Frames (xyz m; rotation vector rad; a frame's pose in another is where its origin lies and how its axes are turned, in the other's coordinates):
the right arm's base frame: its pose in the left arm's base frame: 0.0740 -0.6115 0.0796 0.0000 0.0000 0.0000
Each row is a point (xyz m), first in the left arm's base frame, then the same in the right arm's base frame.
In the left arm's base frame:
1: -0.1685 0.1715 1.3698
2: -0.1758 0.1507 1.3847
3: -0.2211 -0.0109 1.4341
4: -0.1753 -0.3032 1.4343
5: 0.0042 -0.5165 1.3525
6: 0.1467 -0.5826 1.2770
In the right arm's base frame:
1: -0.2425 0.7830 1.2902
2: -0.2498 0.7622 1.3051
3: -0.2951 0.6006 1.3545
4: -0.2493 0.3083 1.3547
5: -0.0698 0.0950 1.2729
6: 0.0727 0.0289 1.1974

